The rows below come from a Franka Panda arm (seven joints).
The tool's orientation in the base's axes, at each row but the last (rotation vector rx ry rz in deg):
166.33 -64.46 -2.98
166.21 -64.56 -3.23
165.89 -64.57 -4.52
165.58 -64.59 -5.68
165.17 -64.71 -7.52
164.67 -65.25 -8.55
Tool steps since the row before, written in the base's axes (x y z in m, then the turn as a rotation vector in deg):
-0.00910 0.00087 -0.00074 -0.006 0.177 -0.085
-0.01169 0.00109 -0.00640 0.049 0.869 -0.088
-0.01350 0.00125 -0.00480 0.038 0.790 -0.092
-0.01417 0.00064 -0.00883 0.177 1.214 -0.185
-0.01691 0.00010 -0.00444 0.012 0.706 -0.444
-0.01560 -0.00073 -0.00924 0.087 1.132 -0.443
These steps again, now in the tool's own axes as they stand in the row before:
-0.00729 0.00545 0.00110 -0.122 -0.130 0.083
-0.00921 0.00682 0.00690 -0.549 -0.677 0.074
-0.01061 0.00795 0.00558 -0.503 -0.612 0.079
-0.01043 0.00858 0.00984 -0.684 -1.023 0.157
-0.01215 0.01104 0.00601 -0.443 -0.557 0.435
-0.01014 0.01042 0.01086 -0.681 -0.918 0.422

